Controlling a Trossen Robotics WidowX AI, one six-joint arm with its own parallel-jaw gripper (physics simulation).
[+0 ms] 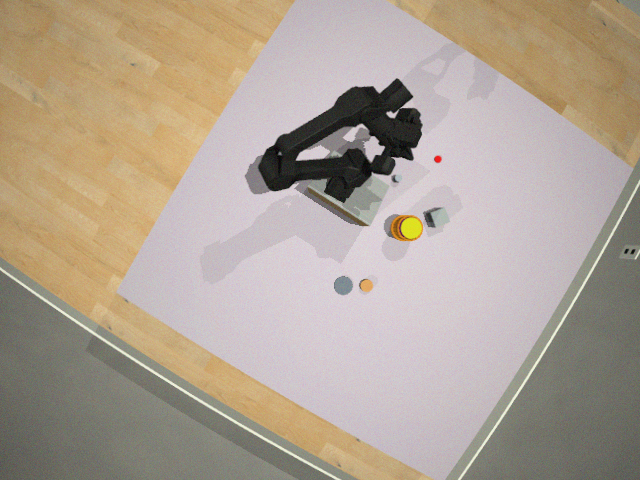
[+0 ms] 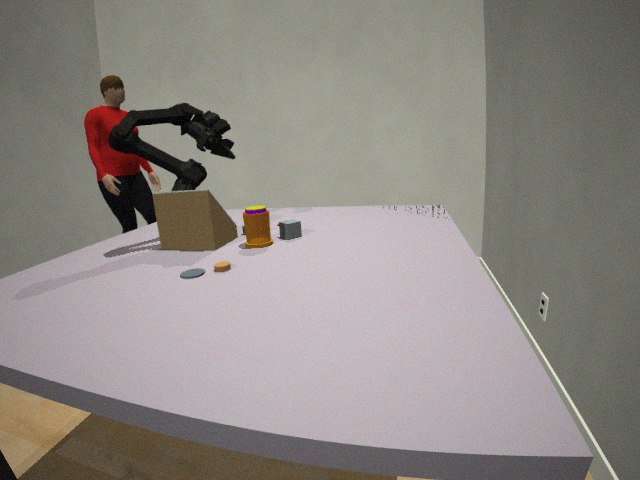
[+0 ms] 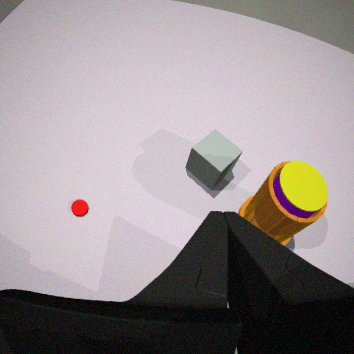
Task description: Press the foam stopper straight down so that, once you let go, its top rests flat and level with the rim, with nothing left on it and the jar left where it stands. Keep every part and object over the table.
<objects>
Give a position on an orange jar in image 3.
262,209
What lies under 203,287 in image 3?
My gripper.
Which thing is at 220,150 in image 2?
My gripper.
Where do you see an orange jar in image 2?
257,226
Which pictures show my gripper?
Image 1, image 2 and image 3: all of them.
</objects>
